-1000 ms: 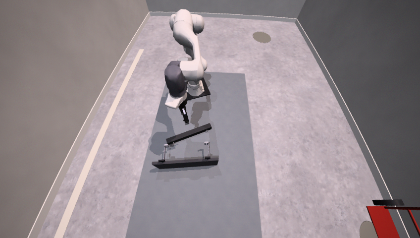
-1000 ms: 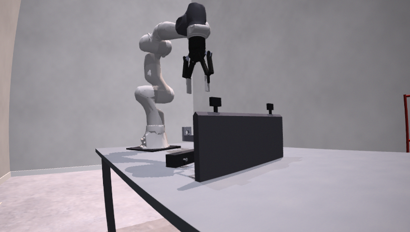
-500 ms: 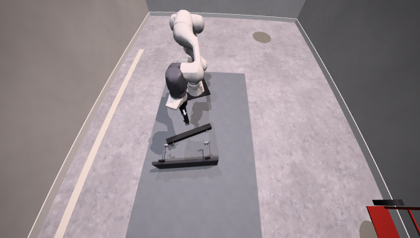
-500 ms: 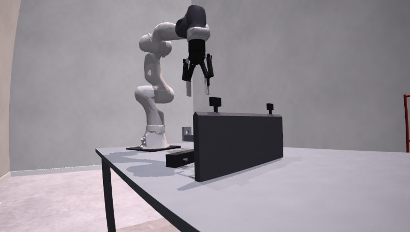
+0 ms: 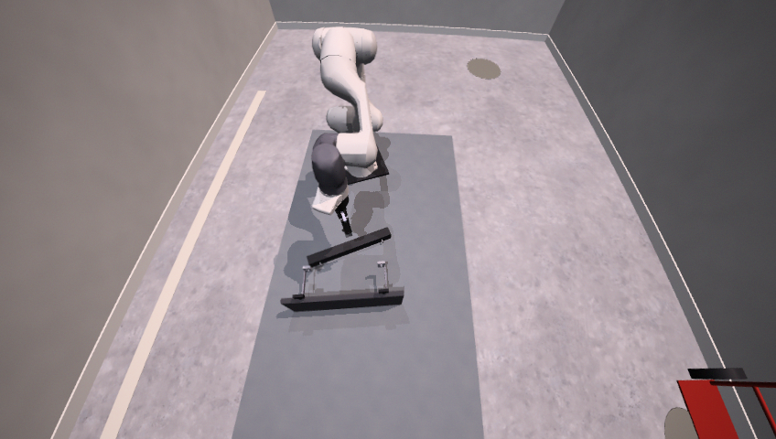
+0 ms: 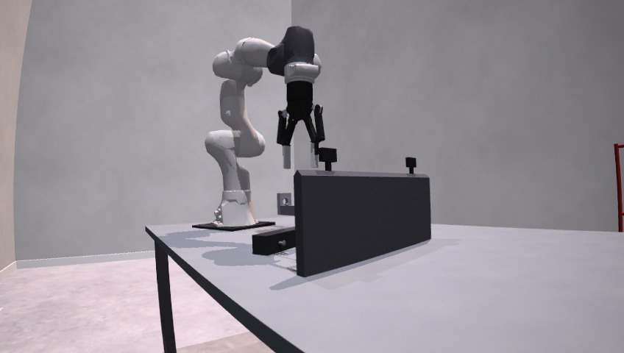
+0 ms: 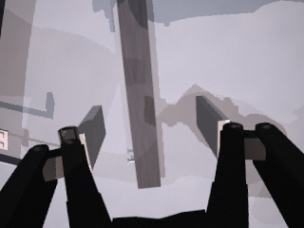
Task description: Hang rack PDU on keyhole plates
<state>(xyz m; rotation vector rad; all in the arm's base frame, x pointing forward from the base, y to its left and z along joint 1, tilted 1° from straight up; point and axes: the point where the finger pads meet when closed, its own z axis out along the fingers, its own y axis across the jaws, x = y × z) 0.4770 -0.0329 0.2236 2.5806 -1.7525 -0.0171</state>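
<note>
Now: hand 20 mm short of the rack PDU, 10 mm to the right of it and 210 mm above it. From my hand the other things lie so: mounting panel (270 mm ahead, 150 mm below).
</note>
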